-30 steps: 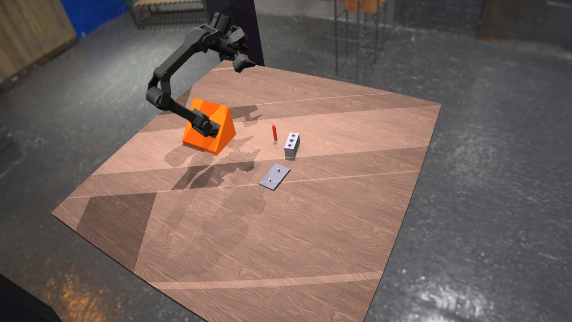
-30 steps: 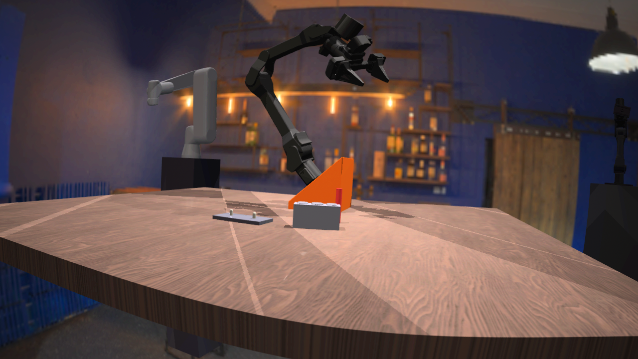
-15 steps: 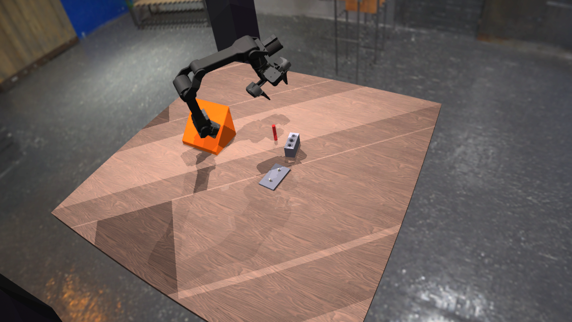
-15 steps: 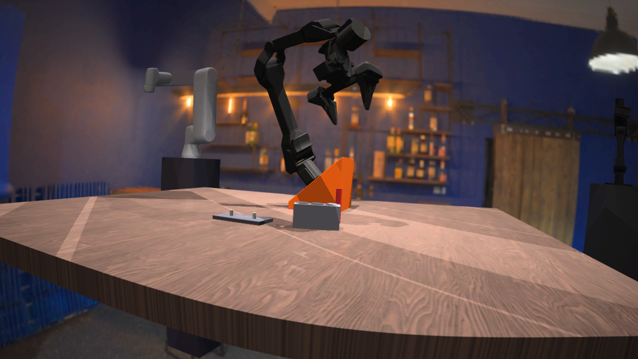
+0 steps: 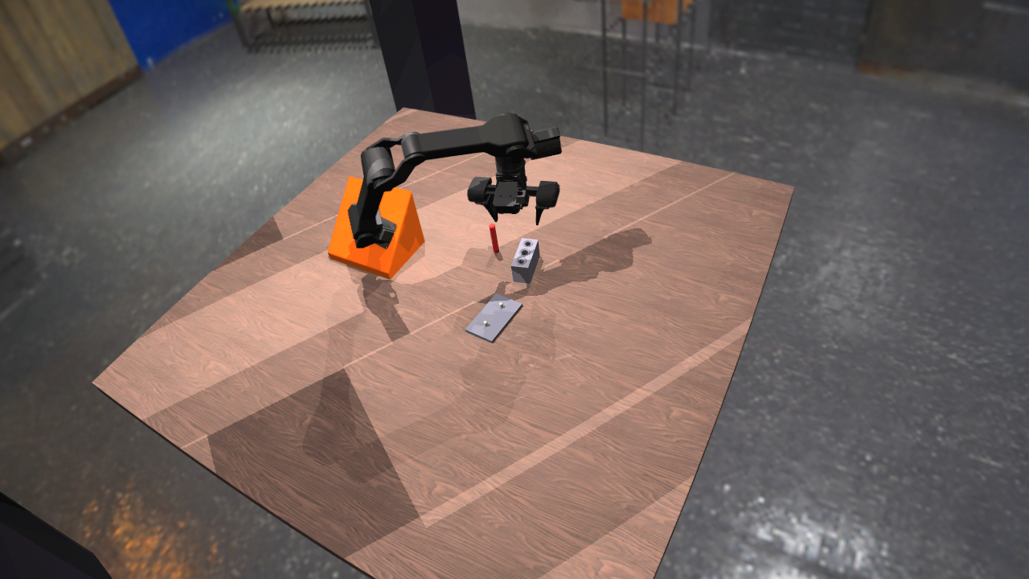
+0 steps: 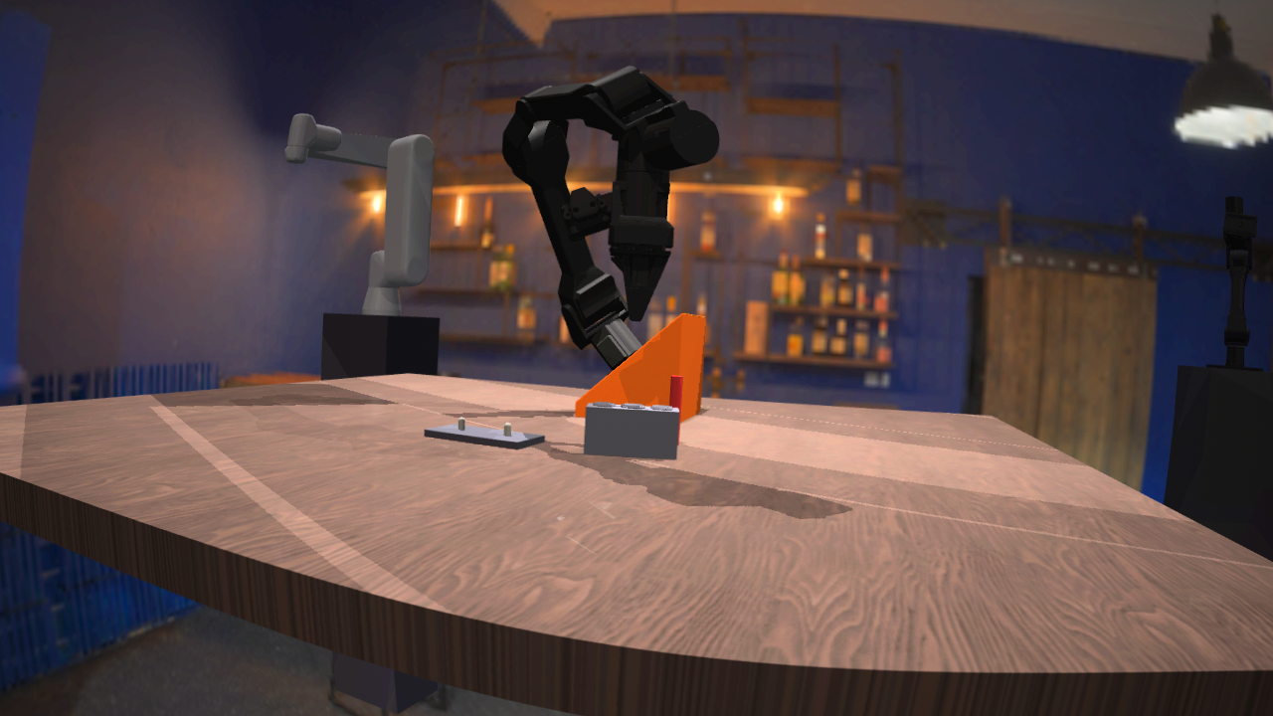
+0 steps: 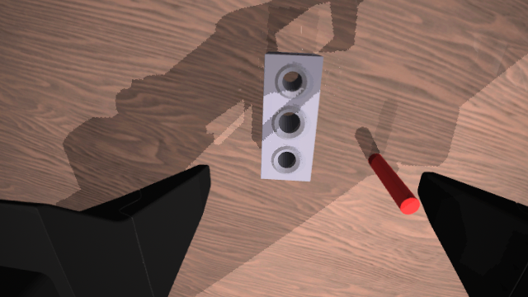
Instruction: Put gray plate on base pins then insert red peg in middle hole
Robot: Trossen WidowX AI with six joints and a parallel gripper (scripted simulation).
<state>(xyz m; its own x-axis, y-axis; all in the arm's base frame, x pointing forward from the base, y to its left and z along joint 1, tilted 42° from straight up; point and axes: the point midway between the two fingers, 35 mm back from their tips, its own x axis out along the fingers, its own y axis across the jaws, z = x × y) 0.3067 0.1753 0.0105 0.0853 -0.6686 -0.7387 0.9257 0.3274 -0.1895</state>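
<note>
The gray plate is 10 cm below my gripper tip, 1 cm to the left of it and 1 cm ahead of it. Also, from my gripper tip: red peg 10 cm below, 9 cm behind, 2 cm to the left; then base 16 cm to the right, 13 cm below, 3 cm ahead.
</note>
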